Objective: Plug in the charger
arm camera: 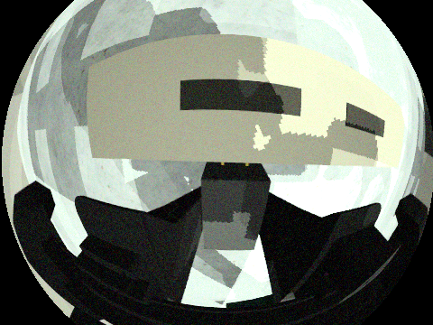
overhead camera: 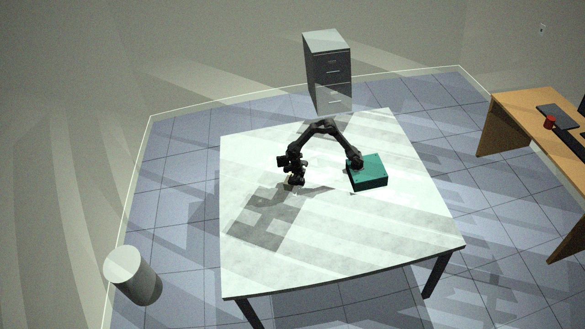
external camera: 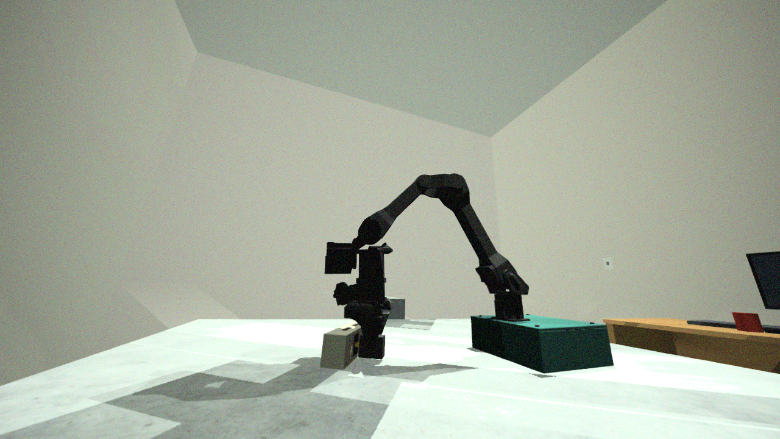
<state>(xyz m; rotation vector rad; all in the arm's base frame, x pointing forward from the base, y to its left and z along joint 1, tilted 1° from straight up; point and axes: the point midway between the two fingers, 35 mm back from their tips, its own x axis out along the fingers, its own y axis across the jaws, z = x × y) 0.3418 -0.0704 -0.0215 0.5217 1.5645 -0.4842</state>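
My gripper tip is now 10 mm to the left of the charger, 10 mm below it and 10 mm short of it.
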